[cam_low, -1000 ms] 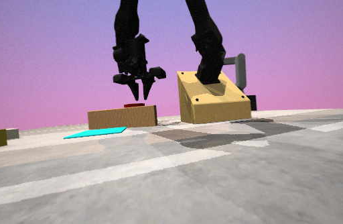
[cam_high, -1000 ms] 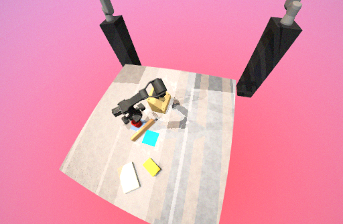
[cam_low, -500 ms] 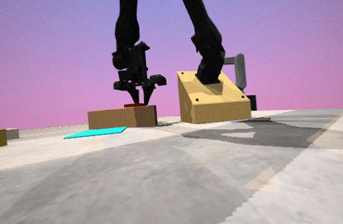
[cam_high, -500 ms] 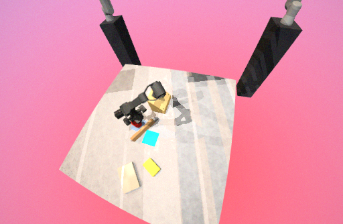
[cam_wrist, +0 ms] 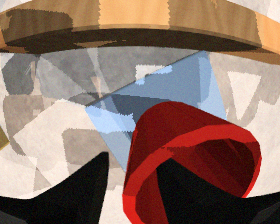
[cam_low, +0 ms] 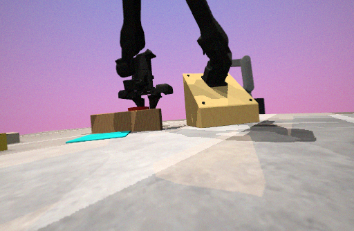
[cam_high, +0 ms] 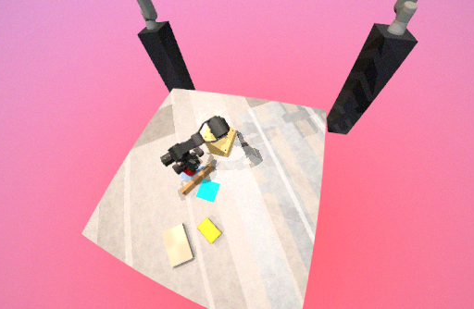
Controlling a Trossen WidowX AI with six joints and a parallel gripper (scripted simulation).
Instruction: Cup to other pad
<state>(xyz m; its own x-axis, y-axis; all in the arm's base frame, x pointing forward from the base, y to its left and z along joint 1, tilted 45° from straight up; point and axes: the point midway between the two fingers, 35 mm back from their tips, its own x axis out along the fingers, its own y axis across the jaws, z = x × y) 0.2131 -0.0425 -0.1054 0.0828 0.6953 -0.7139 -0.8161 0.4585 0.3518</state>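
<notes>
My gripper tip is 3 cm short of the pale blue pad, 2 cm to the left of it and 5 cm above it. From my gripper tip the other things lie so: red cup: 3 cm ahead, 2 cm to the right; cyan pad: 12 cm ahead, 12 cm to the left, 5 cm below; wooden bar: 7 cm ahead, 5 cm to the left, 2 cm below.
</notes>
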